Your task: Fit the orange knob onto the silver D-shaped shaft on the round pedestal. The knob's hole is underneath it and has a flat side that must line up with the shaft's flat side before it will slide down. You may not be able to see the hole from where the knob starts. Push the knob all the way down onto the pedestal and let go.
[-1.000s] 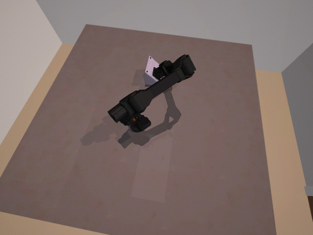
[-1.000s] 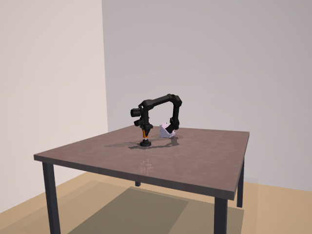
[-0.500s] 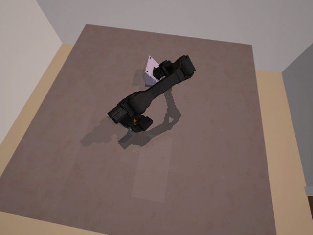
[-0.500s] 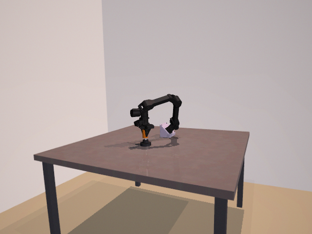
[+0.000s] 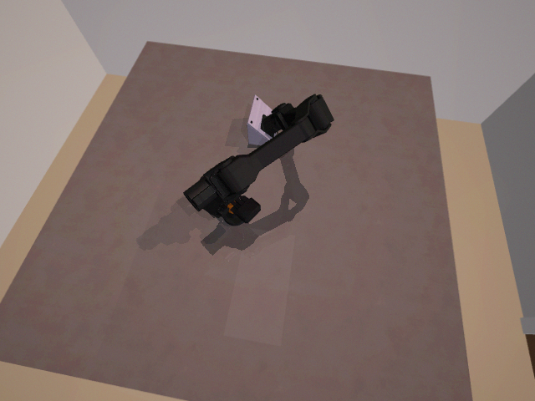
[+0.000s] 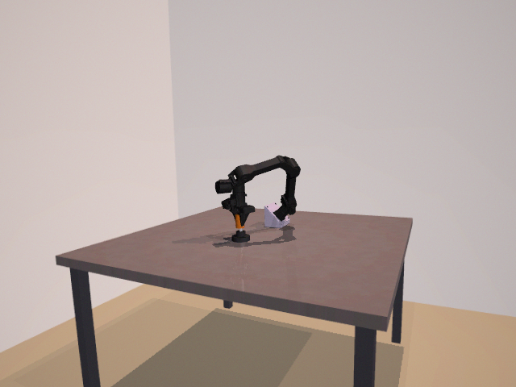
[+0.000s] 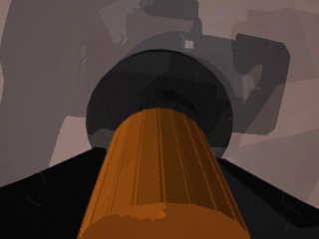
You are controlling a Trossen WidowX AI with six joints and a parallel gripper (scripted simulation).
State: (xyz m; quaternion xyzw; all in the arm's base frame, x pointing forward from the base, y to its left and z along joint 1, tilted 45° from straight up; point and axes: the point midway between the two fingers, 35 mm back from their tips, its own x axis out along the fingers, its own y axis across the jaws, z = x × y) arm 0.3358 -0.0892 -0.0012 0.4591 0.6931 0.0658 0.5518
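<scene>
Right now my gripper tip is 30 mm below the orange knob. From my gripper tip the other things lie so: black round pedestal: 40 mm below.
</scene>
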